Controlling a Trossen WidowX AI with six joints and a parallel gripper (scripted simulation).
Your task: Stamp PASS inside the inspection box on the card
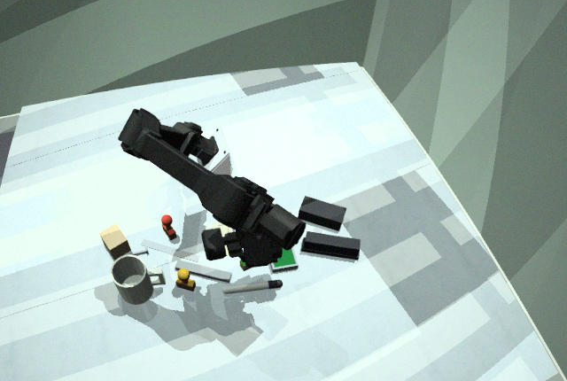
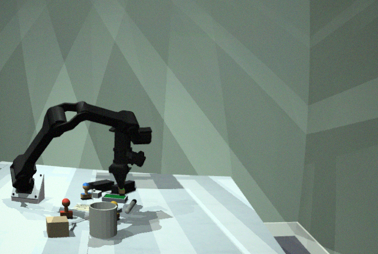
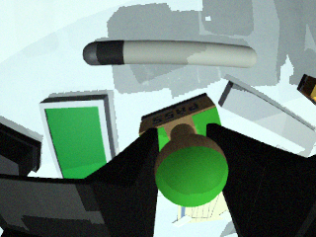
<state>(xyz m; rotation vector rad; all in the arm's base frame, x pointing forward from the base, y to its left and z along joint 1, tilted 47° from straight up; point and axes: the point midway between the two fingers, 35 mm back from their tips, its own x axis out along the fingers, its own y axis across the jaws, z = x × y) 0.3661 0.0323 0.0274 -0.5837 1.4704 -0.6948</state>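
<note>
Right now the ink pad is 9 cm to the left of my gripper tip, 7 cm below it and 3 cm behind it. The rest, counted from my gripper tip: grey bar (10 cm to the right, 7 cm below, 4 cm behind); marker (6 cm below, 4 cm ahead, 1 cm to the left); green-knobbed PASS stamp (right at my gripper tip).
</note>
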